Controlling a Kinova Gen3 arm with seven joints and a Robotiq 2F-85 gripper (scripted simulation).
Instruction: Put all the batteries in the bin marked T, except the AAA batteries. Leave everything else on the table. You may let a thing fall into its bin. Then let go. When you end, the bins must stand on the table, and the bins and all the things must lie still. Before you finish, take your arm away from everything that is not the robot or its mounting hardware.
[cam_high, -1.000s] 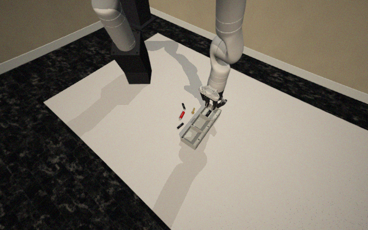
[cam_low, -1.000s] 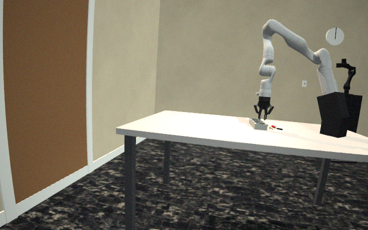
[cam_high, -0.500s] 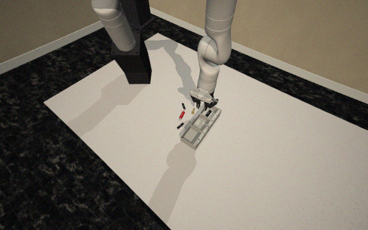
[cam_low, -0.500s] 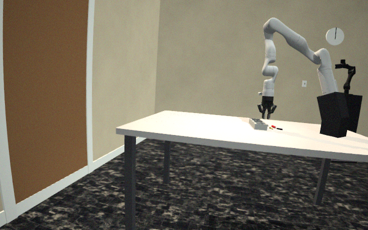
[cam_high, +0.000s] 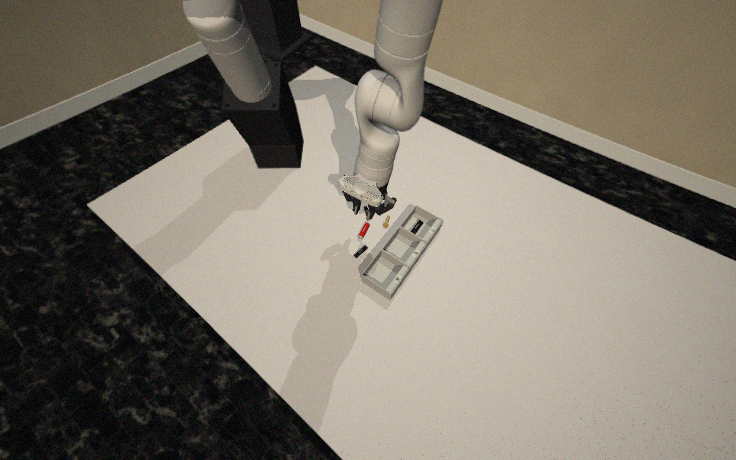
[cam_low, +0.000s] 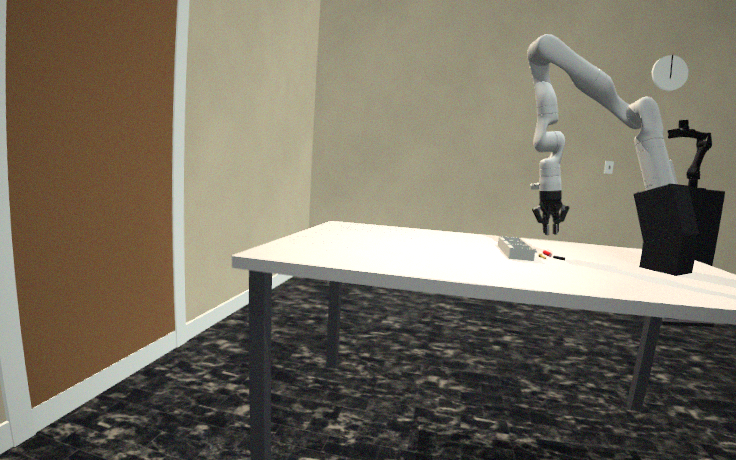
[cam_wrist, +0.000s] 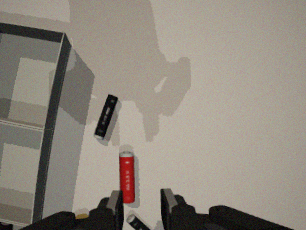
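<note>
My hand is 9 cm above the red battery. From my hand the other things lie so: yellow piece: 4 cm ahead, 5 cm to the left, 9 cm below; then black battery: 3 cm ahead, 6 cm to the right, 9 cm below; then tray: 12 cm ahead, 1 cm to the right, 8 cm below.
</note>
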